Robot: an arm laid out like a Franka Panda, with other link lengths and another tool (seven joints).
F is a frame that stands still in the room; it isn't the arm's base.
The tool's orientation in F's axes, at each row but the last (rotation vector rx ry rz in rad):
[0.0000, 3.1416, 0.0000]
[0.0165, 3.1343, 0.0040]
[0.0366, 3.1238, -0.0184]
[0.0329, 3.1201, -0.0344]
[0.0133, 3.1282, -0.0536]
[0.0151, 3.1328, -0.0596]
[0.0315, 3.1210, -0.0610]
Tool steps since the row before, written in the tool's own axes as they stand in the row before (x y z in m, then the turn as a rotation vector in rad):
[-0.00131, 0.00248, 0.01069, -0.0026, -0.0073, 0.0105]
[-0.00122, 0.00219, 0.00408, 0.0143, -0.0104, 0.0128]
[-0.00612, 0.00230, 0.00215, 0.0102, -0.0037, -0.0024]
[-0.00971, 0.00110, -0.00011, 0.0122, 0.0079, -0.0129]
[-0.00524, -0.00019, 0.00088, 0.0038, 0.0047, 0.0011]
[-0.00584, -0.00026, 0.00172, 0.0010, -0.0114, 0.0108]
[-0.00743, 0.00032, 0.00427, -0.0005, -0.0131, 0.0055]
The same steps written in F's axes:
[0.00131, 0.00248, -0.01069, 0.0026, -0.0073, -0.0105]
[0.00127, 0.00219, -0.00407, -0.0143, -0.0102, -0.0129]
[0.00621, 0.00213, -0.00207, -0.0103, -0.0034, 0.0023]
[0.00973, 0.00090, 0.00029, -0.0123, 0.0084, 0.0125]
[0.00525, -0.00026, -0.00080, -0.0037, 0.0047, -0.0013]
[0.00585, -0.00038, -0.00166, -0.0010, -0.0118, -0.0104]
[0.00752, 0.00001, -0.00413, 0.0003, -0.0133, -0.0050]

